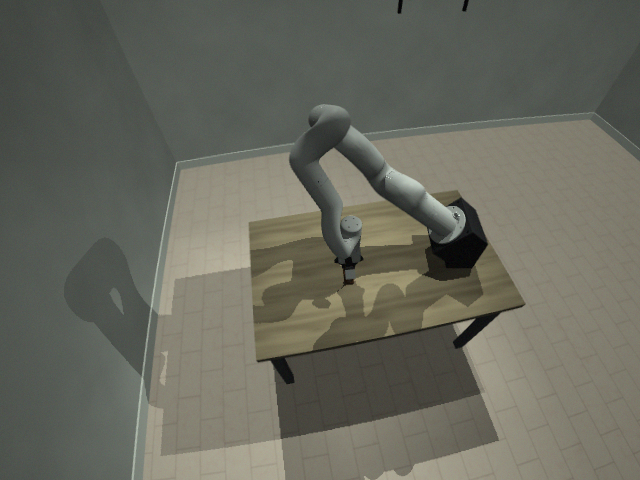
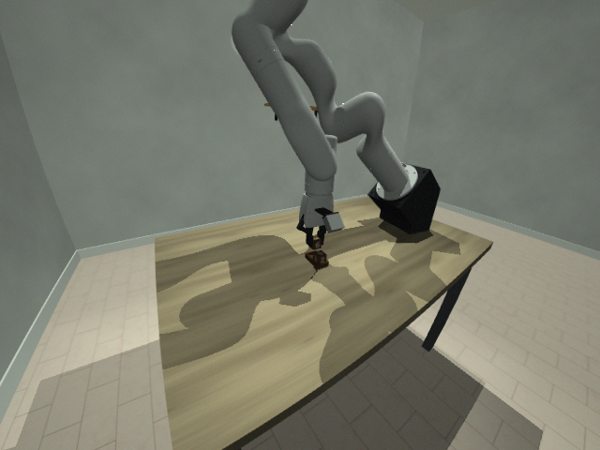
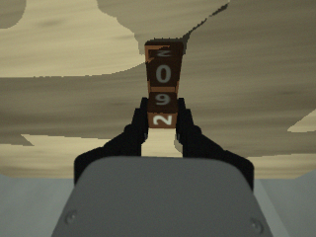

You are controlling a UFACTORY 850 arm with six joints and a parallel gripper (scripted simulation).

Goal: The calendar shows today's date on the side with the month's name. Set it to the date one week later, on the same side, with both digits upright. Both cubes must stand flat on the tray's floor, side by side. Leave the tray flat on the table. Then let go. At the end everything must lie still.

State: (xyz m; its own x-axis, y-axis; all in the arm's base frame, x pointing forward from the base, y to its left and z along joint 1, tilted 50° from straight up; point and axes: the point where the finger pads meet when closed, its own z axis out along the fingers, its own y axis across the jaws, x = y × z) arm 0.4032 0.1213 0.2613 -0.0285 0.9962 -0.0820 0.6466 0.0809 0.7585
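Right now my hand is 30 mm to the right of the brown digit cube and 50 mm above it. The rest, counted from my hand: brown tray 20 mm to the left, 70 mm below.
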